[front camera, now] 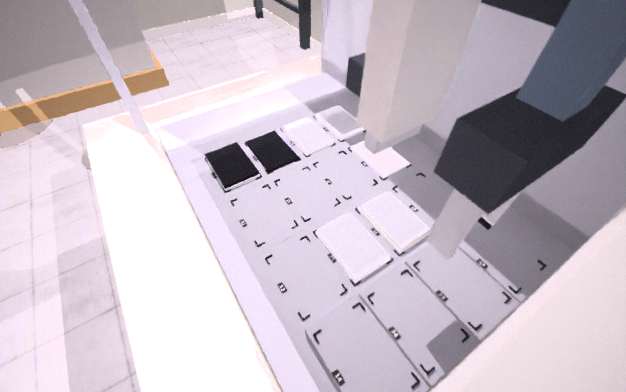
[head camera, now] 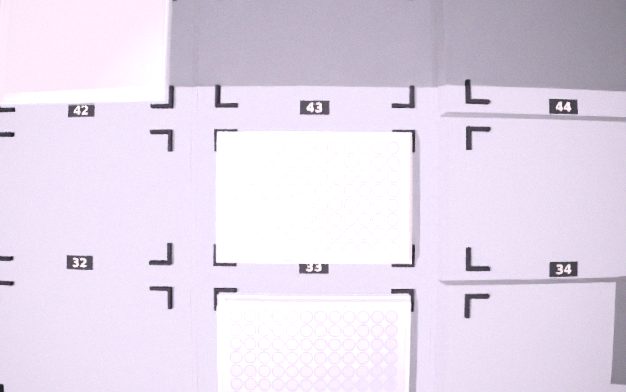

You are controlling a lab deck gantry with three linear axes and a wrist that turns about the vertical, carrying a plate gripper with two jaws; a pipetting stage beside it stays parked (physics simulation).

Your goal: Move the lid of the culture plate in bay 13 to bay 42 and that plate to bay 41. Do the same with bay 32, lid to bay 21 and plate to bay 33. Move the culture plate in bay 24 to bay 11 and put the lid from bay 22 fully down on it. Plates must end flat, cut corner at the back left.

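Places are measured from the robot's base along level axes (x ahead, y left, z up), in centimetres.
Where they show: gripper, fingertip midpoint: [front camera: 459, 233]; robot's base at its link origin: [front camera: 206, 159].
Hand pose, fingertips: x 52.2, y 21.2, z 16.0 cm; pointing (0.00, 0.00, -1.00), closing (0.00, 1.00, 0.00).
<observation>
Each offset is from my fingertips to the centre of the thing.
My gripper [front camera: 467, 239] is open and empty, with one jaw tip in front of the other, right of bay 33. In bay 33 a white welled plate {dx -13.0, dy +4.5, dz -15.3 cm} [front camera: 394, 221] [head camera: 314, 197] lies flat inside the corner marks. A pale lid {dx -29.4, dy +15.2, dz -15.6 cm} [front camera: 384, 161] [head camera: 82, 50] lies in bay 42, partly behind a column in the front view. A pale plate {dx -45.8, dy +15.2, dz -15.3 cm} [front camera: 340, 122] sits in bay 41. A black lid {dx -45.8, dy -6.2, dz -15.6 cm} [front camera: 272, 151] lies in bay 21. In bay 11 a black lid {dx -45.8, dy -16.9, dz -14.8 cm} [front camera: 232, 165] lies on a plate, whose pale edge shows below it. Cut corners are too faint to tell.
A white welled plate {dx -13.0, dy -6.2, dz -15.3 cm} [front camera: 352, 247] [head camera: 314, 345] sits in bay 23, beside bay 33. Another white plate {dx -45.8, dy +4.5, dz -15.3 cm} [front camera: 307, 136] sits in bay 31. The beige column [front camera: 410, 75] hangs over the deck behind bay 42. A wall lies along the back of the deck.
</observation>
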